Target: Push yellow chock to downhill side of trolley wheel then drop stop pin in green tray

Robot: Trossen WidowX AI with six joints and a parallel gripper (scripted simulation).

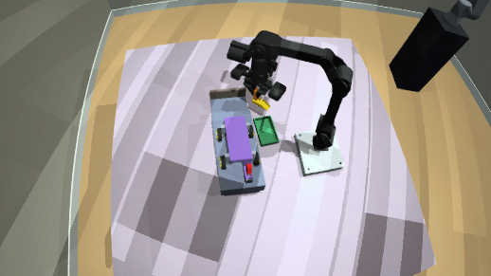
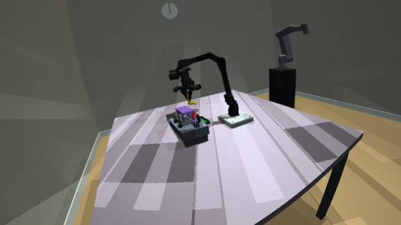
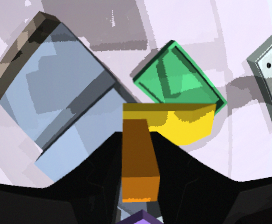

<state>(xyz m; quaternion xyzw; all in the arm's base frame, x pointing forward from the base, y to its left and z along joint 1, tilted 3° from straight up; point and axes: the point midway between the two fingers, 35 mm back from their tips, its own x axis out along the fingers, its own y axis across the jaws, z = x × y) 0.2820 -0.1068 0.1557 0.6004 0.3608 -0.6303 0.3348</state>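
My gripper tip is now 2 cm past the yellow chock, 1 cm to the right of it and 1 cm above it. Round my gripper tip: green tray (16 cm below, 6 cm to the left, 6 cm behind); red-headed stop pin (28 cm to the left, 2 cm below, 1 cm ahead); purple trolley (17 cm to the left, 5 cm ahead, 4 cm below).
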